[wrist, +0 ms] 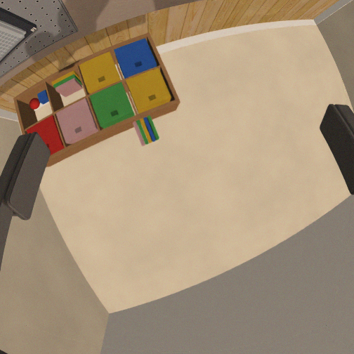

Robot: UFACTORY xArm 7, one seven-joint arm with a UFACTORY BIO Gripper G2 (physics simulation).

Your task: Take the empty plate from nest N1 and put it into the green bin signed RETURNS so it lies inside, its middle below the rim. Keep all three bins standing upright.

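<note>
My gripper is open wide, with one dark finger at the left edge and the other at the right edge of the wrist view. No object shows between the fingertips. The empty plate, nest N1 and a bin signed RETURNS cannot be made out in this view. A dark-framed object with a pale gridded face is cut off at the upper left, and I cannot tell what it is.
A wooden cubby shelf with coloured boxes stands below, at the upper left. Several coloured books are beside it. A grey perforated panel is at the top left. A wood-plank wall runs behind the pale floor.
</note>
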